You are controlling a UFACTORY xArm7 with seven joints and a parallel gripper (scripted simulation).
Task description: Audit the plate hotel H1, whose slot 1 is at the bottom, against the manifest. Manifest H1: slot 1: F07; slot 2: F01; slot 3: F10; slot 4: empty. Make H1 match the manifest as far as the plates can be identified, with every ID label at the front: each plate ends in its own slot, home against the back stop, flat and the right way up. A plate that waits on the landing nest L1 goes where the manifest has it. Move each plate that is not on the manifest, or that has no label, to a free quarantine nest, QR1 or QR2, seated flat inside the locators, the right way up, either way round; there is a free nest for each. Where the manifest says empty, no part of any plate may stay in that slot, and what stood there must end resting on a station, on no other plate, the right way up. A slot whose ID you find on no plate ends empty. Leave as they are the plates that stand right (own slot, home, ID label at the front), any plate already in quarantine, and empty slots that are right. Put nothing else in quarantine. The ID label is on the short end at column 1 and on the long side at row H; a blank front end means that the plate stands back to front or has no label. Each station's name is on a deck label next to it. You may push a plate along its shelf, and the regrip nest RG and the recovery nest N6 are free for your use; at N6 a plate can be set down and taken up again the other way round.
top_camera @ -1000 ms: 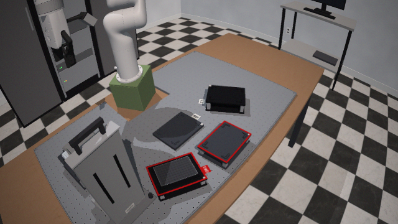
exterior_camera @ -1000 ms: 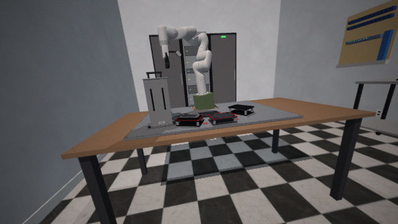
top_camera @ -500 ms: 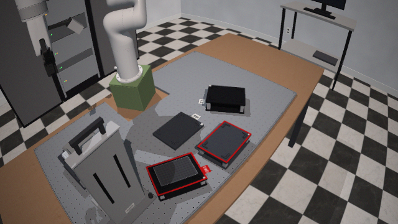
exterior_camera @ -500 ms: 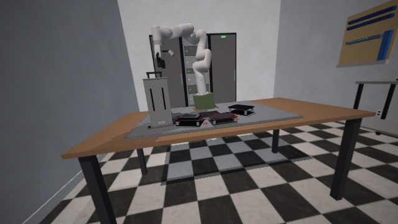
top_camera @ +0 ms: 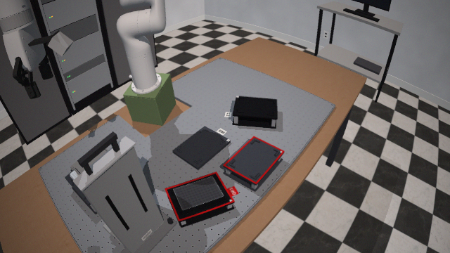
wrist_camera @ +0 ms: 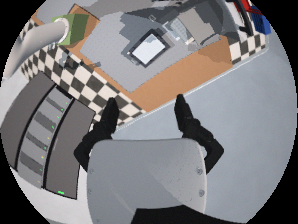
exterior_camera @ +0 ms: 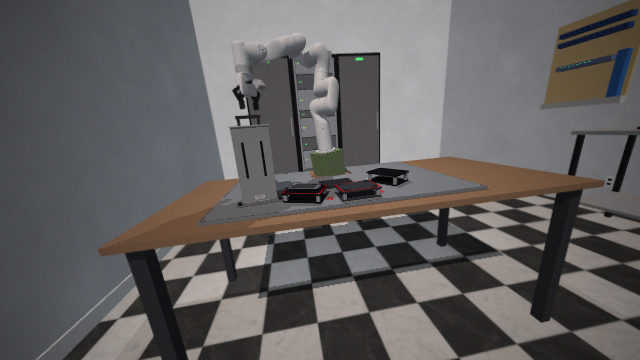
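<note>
Now: the pale well plate 10 mm ahead of my hand and 340 mm below it. From my hand the other things lie so: dark plate (340 mm ahead, 160 mm to the left, 360 mm below).
</note>
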